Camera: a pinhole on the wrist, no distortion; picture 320 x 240 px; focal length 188.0 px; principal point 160.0 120.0 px. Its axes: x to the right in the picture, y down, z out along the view. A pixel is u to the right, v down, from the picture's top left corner.
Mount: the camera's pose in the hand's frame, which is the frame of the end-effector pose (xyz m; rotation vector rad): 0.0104 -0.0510 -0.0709 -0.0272 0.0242 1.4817
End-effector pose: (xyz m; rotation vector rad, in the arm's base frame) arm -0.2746 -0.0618 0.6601 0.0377 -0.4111 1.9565
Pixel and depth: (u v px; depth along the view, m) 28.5 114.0 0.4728
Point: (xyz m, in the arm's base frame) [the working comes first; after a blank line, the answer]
In the camera's frame: -0.3307 -0.0151 0.4728

-0.0116 -0.0598 1.1448
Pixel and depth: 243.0 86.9 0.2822
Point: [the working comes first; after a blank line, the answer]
In the camera's frame: 0.1246 -0.0497 0.2822

-0.4072 -0.0895 0.8490
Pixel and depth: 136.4 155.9 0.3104
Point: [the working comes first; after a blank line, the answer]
In the camera's frame: -0.0390 0.0593 0.3104

-0.2251 -0.1542 0.8947
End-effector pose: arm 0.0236 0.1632 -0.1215 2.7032 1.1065 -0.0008
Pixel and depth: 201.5 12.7 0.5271
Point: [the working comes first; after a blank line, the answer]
In the camera's frame: 0.1164 -0.3008 0.5271

0.3288 0.2546 -0.5791
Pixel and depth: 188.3 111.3 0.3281
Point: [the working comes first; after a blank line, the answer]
In the camera's frame: 0.0494 -0.0152 0.3281

0.0713 0.1267 -0.3717
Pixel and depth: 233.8 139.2 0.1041
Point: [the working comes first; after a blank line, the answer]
In the camera's frame: 0.0409 0.0106 0.1041

0.0245 0.1632 -0.1540
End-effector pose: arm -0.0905 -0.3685 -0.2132 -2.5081 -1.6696 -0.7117
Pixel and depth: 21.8 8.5 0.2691
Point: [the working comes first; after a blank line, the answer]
In the camera's frame: -0.1978 -0.1596 0.2691

-0.1955 -0.0735 -0.3896
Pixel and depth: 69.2 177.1 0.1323
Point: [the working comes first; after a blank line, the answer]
In the camera's frame: -0.0639 0.0402 0.1323

-0.1738 -0.3364 -0.3063
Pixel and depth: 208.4 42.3 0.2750
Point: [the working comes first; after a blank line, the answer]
In the camera's frame: 0.0708 -0.1137 0.2750

0.0367 -0.2067 -0.3382
